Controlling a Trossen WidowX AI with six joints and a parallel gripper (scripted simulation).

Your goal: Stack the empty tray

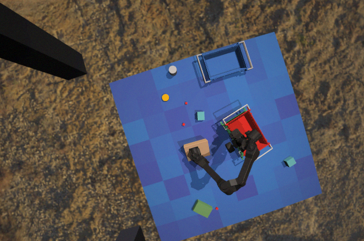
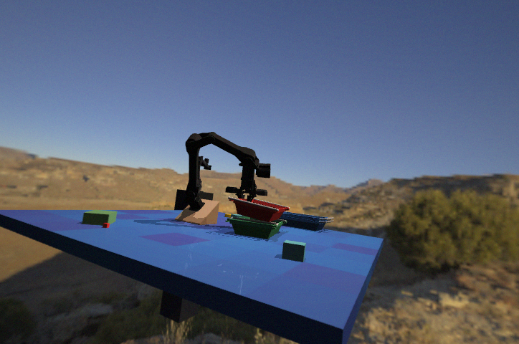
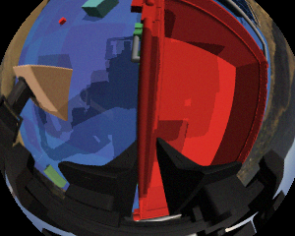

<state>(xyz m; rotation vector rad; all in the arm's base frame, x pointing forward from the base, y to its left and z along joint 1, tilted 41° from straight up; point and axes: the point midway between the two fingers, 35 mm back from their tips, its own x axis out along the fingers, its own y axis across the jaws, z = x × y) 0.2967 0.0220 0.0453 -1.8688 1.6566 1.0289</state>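
Now: gripper tip 8 cm short of the red tray, 2 cm to the right of it and 2 cm below it. The rest, counted from my gripper tip: small red block (8 cm below, 5 cm ahead, 1 cm to the left); then small red cube (47 cm to the right, 26 cm behind, 9 cm below); then green block (43 cm to the right, 36 cm behind, 7 cm below).
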